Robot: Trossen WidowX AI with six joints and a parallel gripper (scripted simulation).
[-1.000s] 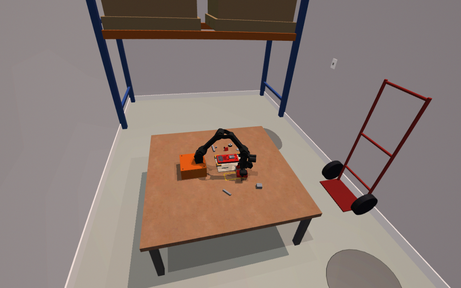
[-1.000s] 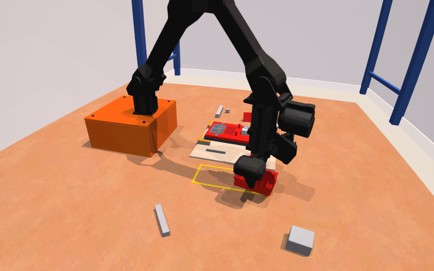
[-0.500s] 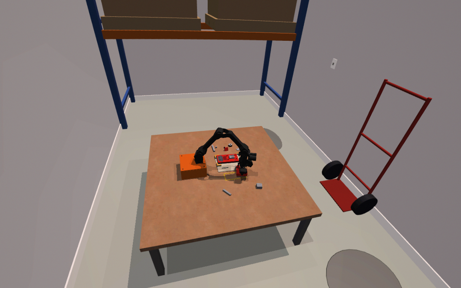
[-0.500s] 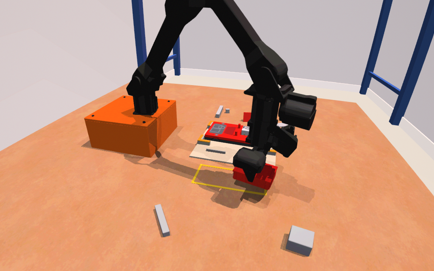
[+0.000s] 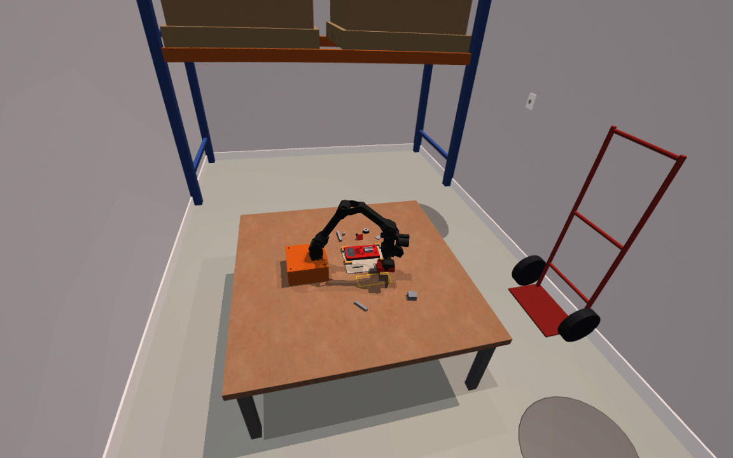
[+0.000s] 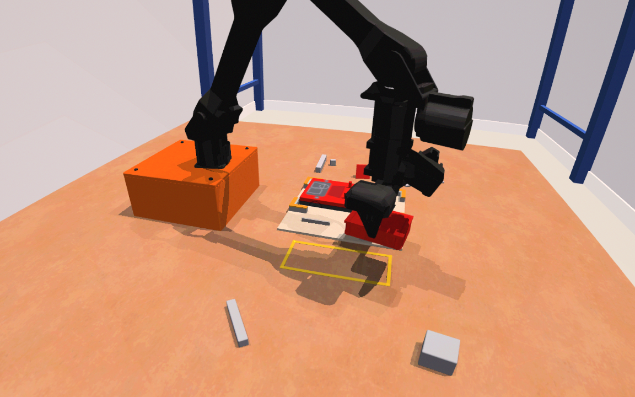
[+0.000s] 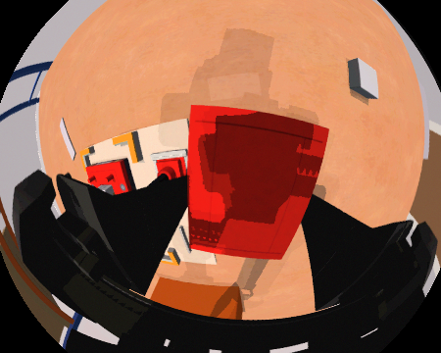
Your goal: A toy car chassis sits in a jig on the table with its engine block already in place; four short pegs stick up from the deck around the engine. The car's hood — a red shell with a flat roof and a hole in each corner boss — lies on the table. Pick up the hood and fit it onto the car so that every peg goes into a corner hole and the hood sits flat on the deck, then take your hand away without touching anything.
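The grey engine block is 230 mm to the left of my gripper tip and 60 mm below it. Also, from my gripper tip: black wheel 440 mm to the left, 80 mm below, 70 mm ahead; then red hood 10 mm above; then cream jig 200 mm to the left, 80 mm below, 30 mm behind.
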